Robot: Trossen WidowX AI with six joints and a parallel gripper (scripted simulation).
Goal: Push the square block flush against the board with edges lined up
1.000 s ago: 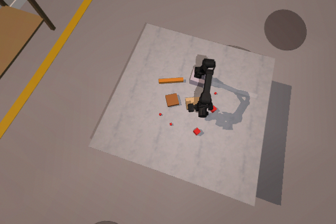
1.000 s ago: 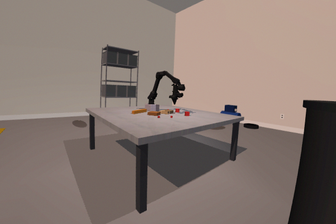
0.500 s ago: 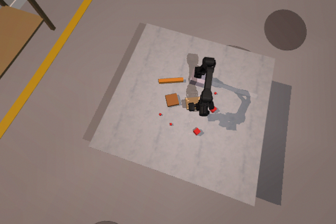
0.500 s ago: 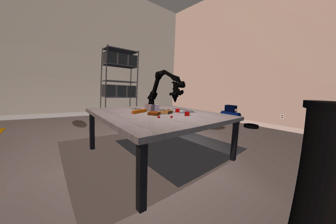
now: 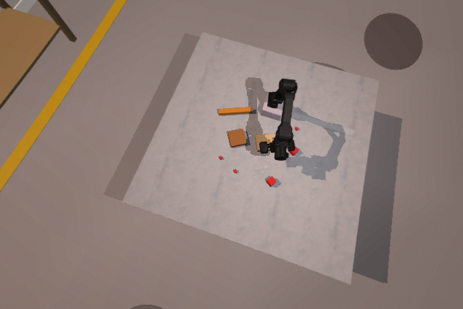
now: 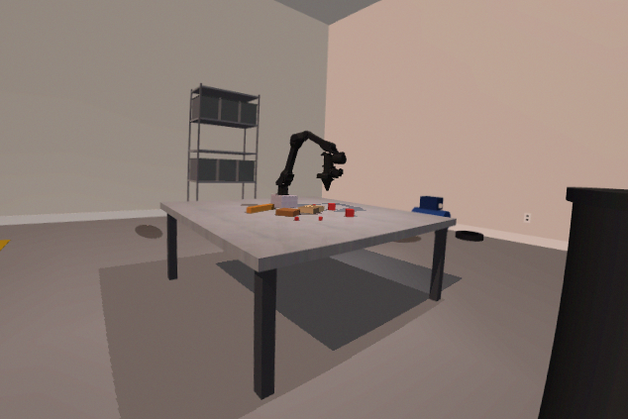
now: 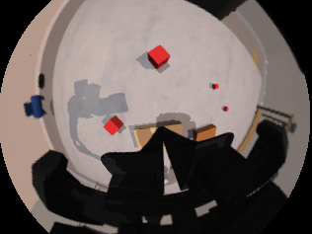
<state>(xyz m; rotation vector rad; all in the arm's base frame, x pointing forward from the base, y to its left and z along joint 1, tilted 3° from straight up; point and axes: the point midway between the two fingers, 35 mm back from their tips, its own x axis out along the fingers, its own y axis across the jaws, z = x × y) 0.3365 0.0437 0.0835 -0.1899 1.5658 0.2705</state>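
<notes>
My gripper tip is 80 mm past the brown square block, 230 mm to the left of it and 120 mm above it. Round my gripper tip: tan board: 90 mm behind, 30 mm to the right, 120 mm below; then orange bar: 260 mm behind, 270 mm to the right, 110 mm below.
</notes>
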